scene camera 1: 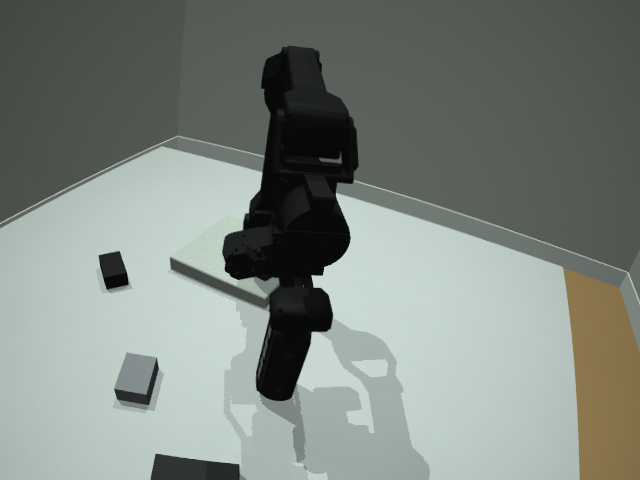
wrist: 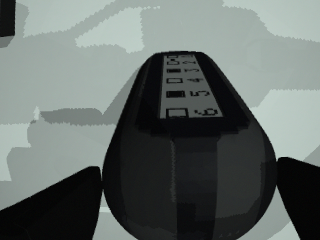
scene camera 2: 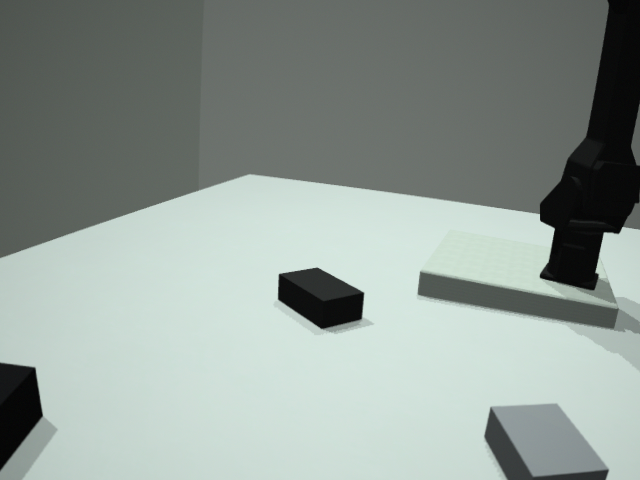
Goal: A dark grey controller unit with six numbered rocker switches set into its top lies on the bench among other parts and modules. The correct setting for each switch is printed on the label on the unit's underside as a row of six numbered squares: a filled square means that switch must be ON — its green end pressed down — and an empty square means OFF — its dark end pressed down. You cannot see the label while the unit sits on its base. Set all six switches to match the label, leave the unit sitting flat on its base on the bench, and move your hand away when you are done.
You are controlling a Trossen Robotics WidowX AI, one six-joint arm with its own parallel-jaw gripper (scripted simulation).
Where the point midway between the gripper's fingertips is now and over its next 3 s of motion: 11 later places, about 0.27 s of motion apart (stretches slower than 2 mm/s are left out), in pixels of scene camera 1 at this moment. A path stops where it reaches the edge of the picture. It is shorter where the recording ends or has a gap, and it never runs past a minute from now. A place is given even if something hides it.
The gripper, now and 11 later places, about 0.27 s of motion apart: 289,325; 284,325; 278,325; 272,325; 267,325; 261,325; 255,326; 250,327; 244,327; 239,328; 234,329; 229,330
